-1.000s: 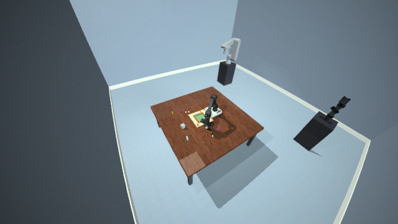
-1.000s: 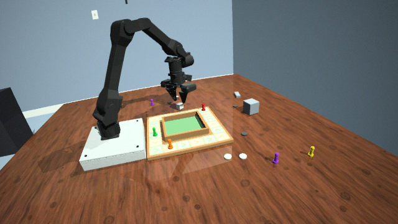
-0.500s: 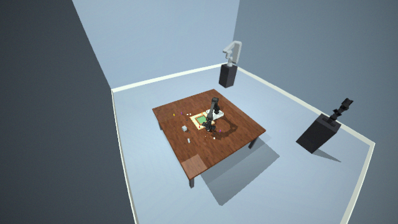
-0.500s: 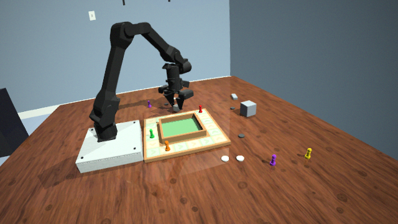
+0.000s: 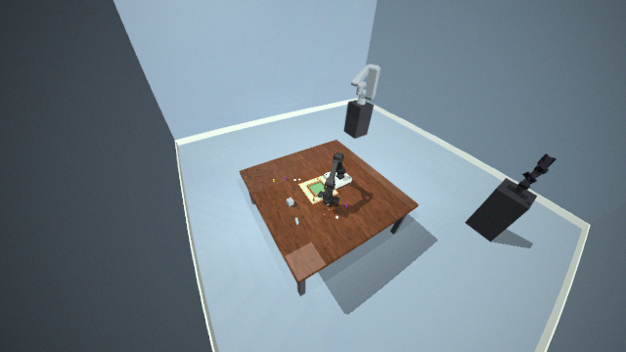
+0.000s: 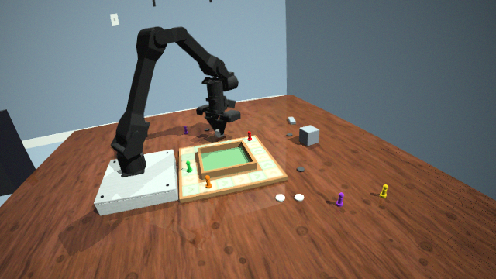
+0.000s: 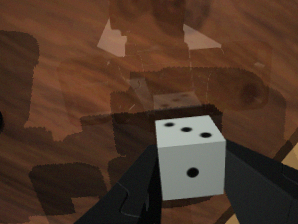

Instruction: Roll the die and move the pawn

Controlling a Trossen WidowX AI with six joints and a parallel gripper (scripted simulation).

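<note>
Right now my gripper tip is 10 cm past the orange pawn, 31 cm to the left of it and 1 cm below it. From my gripper tip the other things lie so: tray floor 3 cm behind, 20 cm to the right, 1 cm below; then red pawn 9 cm ahead, 10 cm to the right, 1 cm above; then white die right at my gripper tip.
</note>
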